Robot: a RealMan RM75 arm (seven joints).
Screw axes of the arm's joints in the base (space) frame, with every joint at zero. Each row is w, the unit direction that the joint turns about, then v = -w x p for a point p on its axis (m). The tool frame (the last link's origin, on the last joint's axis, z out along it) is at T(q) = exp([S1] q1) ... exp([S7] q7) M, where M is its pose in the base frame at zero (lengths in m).
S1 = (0, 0, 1, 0, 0, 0)
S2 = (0, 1, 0, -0.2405, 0, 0)
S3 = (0, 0, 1, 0, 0, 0)
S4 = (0, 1, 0, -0.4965, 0, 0)
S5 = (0, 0, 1, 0, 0, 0)
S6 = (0, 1, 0, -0.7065, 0, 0)
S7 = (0, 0, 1, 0, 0, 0)
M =
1 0 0 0
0 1 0 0
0 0 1 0.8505
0 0 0 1
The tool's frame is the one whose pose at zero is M.
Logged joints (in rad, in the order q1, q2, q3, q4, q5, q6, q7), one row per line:
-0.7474 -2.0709 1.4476 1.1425 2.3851 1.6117 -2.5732
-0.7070 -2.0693 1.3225 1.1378 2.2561 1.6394 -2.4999
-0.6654 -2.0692 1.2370 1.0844 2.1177 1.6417 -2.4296
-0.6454 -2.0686 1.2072 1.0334 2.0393 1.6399 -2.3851
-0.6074 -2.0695 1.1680 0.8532 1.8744 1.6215 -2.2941
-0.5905 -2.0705 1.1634 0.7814 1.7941 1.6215 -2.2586
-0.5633 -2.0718 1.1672 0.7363 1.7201 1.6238 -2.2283
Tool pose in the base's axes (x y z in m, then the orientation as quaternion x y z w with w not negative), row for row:
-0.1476 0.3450 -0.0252 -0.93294 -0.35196 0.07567 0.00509
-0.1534 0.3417 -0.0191 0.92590 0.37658 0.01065 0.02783
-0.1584 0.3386 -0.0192 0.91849 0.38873 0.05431 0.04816
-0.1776 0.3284 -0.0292 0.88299 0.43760 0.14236 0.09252
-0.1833 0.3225 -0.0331 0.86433 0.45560 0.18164 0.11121
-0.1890 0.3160 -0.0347 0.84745 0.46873 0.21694 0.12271
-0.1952 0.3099 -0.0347 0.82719 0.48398 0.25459 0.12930
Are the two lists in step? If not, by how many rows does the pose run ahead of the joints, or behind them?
The pose runs 1 row ahead of the joints: the pose in row i belongs to the joints in row i + 1.
